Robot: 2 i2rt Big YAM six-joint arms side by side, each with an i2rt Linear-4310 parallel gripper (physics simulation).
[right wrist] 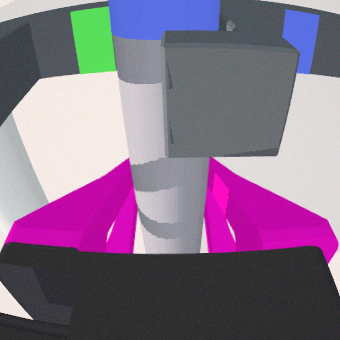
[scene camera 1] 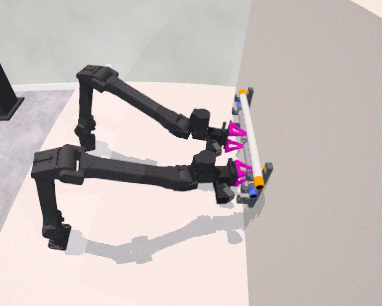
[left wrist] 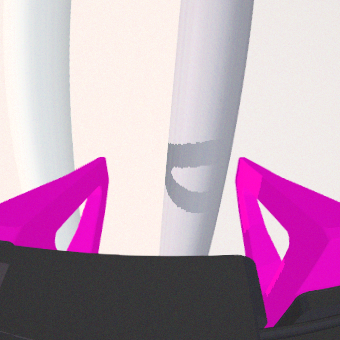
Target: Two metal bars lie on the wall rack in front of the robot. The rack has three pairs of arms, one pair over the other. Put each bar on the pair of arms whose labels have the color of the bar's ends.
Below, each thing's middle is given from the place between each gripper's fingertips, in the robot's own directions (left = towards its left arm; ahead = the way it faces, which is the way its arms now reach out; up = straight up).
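Labels:
Rack arm (right wrist: pixel 226 92), from my right hand: 60 mm to the right, 20 mm behind, 10 mm below. Orange-ended white bar (scene camera 1: pixel 253 149), from my right hand: 140 mm to the left, 10 mm behind, 70 mm above. Blue-ended grey bar (left wrist: pixel 211 50), from my right hand: 150 mm to the left, 10 mm behind.
Rack arm, from my left hand: 20 cm to the right, 2 cm below. Orange-ended white bar, from my left hand: 1 cm to the right, 6 cm above. Left gripper 1 cm above the blue-ended grey bar.

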